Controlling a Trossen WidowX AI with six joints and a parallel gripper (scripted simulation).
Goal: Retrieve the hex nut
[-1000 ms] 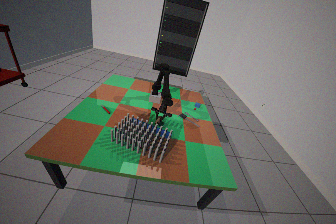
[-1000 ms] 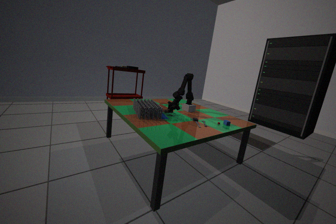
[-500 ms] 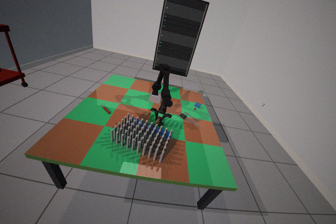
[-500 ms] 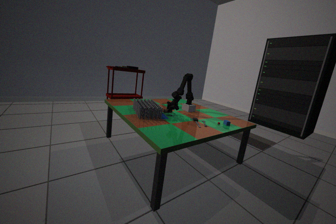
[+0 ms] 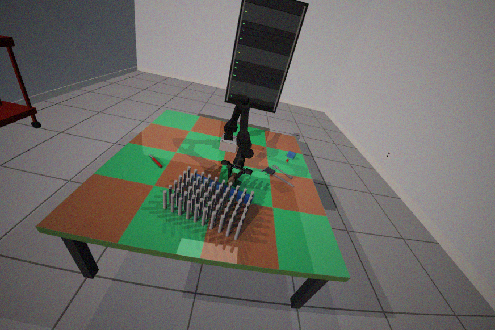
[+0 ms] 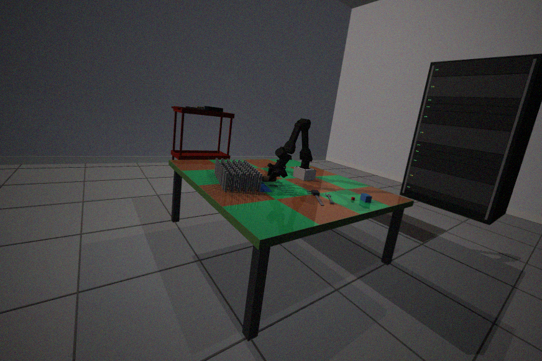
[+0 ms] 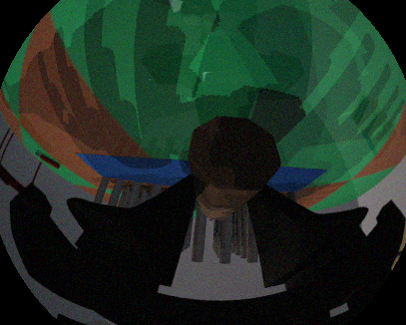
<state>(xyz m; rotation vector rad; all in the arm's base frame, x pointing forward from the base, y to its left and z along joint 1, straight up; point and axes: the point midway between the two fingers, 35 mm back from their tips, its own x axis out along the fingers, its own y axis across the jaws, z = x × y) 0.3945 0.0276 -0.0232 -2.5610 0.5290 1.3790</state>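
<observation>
My gripper tip is 4 cm short of the blue taped strip, 6 cm to the left of it and 3 cm above it. Round my gripper tip: grey wrench (17 cm behind, 37 cm to the left, 3 cm below); then red pen-like tool (16 cm behind, 48 cm to the right, 2 cm below); then hook tool (9 cm ahead, 4 cm to the right).
</observation>
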